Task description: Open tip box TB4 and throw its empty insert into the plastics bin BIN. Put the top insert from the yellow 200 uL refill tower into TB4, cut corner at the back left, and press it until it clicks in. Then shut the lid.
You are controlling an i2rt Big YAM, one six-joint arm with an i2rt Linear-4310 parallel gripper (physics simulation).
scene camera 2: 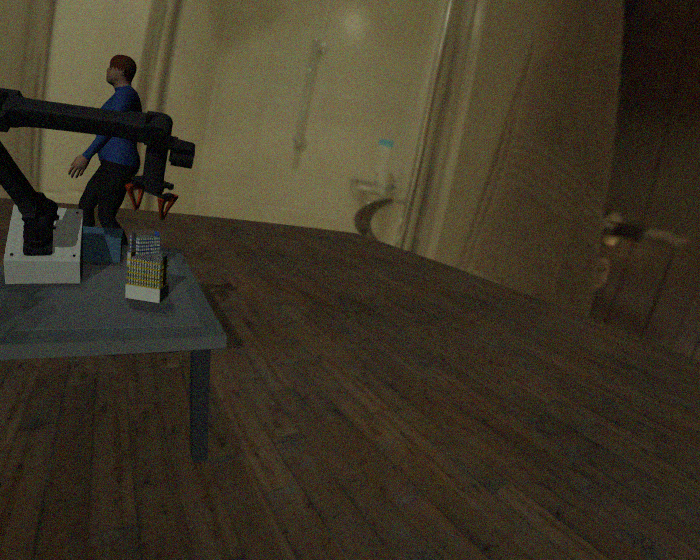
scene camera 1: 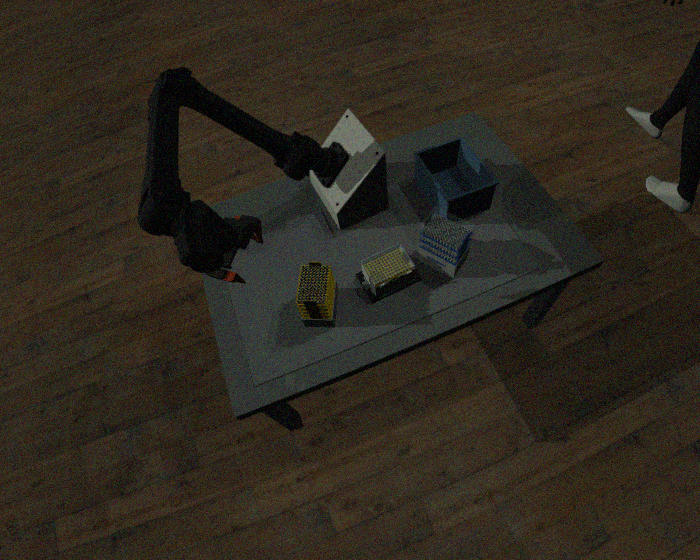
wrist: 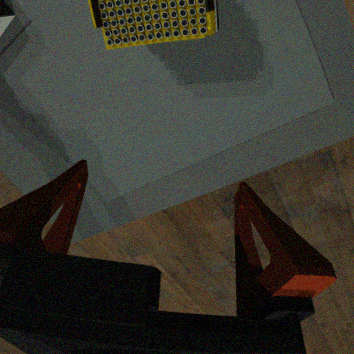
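The yellow refill tower (scene camera 1: 315,294) (scene camera 2: 145,275) (wrist: 155,20) stands upright on a pale base, its top insert full of round holes. Tip box TB4 (scene camera 1: 389,269) sits beside it, with a dark base and a yellow grid under what looks like a clear, shut lid; its label is unreadable. In the second scene view it is mostly hidden behind the tower. The blue bin BIN (scene camera 1: 430,182) (scene camera 2: 102,245) is open-topped and stands farther back. My gripper (scene camera 1: 251,256) (scene camera 2: 149,211) (wrist: 163,177) is open and empty, raised above the table's left part, apart from the yellow tower.
A blue and white tip tower (scene camera 1: 443,242) (scene camera 2: 148,244) stands between TB4 and the bin. The arm's white wedge-shaped mount (scene camera 1: 363,169) (scene camera 2: 40,271) is at the rear of the grey table (scene camera 1: 280,362) (scene camera 2: 116,321) (wrist: 125,125). A person (scene camera 1: 668,192) (scene camera 2: 122,140) stands beyond the table.
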